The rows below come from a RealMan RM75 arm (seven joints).
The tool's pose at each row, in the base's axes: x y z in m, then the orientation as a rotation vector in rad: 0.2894 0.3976 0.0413 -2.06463 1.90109 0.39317; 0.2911 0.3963 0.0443 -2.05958 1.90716 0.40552; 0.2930 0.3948 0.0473 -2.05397 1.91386 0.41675; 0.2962 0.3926 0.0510 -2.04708 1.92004 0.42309; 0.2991 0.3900 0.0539 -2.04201 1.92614 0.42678; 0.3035 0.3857 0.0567 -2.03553 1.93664 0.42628; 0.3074 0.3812 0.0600 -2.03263 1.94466 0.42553; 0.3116 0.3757 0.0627 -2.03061 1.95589 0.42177; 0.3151 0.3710 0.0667 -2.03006 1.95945 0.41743; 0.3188 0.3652 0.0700 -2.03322 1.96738 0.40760; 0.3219 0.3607 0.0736 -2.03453 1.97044 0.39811; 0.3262 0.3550 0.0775 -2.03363 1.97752 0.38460; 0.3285 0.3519 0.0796 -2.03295 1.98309 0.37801
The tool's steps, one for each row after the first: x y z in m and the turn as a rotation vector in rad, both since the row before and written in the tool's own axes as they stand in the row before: 0.0001 -0.0017 -0.0033 -0.00598 -0.00475 0.00696; 0.0003 -0.0019 -0.0034 -0.00529 -0.00421 0.00740; 0.0007 -0.0031 -0.0043 -0.00168 -0.00312 0.00696; 0.0013 -0.0028 -0.0037 -0.00123 -0.00109 0.00592; 0.0030 -0.0042 -0.0044 0.00044 0.00214 0.00849; 0.0029 -0.0037 -0.0049 -0.00063 0.00291 0.00567; 0.0041 -0.0040 -0.0048 -0.00052 0.00628 0.00683; 0.0028 -0.0033 -0.0056 0.00156 0.00330 0.00175; 0.0041 -0.0035 -0.0054 0.00108 0.00979 0.00223; 0.0028 -0.0030 -0.0051 0.00356 0.00611 0.00017; 0.0039 -0.0042 -0.0058 0.00560 0.00868 0.00287; 0.0021 -0.0022 -0.0031 0.00210 0.00523 0.00270
